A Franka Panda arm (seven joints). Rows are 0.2 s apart.
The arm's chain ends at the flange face. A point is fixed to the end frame.
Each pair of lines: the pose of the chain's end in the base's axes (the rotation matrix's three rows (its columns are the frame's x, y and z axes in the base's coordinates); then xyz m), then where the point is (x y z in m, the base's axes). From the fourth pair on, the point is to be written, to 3 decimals.
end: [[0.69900 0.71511 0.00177], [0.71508 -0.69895 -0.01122], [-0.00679 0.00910 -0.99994]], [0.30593 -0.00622 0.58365]
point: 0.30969 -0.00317 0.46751
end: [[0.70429 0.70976 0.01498], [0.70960 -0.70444 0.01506], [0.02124 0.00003 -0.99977]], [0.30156 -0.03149 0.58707]
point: 0.30689 -0.02542 0.47112
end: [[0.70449 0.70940 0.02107], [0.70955 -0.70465 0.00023], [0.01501 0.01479 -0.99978]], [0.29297 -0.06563 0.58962]
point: 0.29901 -0.06128 0.47362
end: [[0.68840 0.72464 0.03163], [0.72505 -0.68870 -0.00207], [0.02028 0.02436 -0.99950]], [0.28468 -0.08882 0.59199]
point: 0.292 -0.085 0.476
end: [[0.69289 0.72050 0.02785], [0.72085 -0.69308 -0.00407], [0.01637 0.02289 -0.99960]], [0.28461 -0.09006 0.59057]
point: 0.291 -0.086 0.475
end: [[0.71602 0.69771 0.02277], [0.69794 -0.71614 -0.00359], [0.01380 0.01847 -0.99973]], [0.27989 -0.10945 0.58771]
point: 0.286 -0.106 0.472
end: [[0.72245 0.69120 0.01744], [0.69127 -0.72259 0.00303], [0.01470 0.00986 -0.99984]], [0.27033 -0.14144 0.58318]
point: 0.276 -0.137 0.467
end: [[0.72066 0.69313 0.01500], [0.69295 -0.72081 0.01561], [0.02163 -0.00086 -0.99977]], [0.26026 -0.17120 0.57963]
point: 0.266 -0.165 0.464
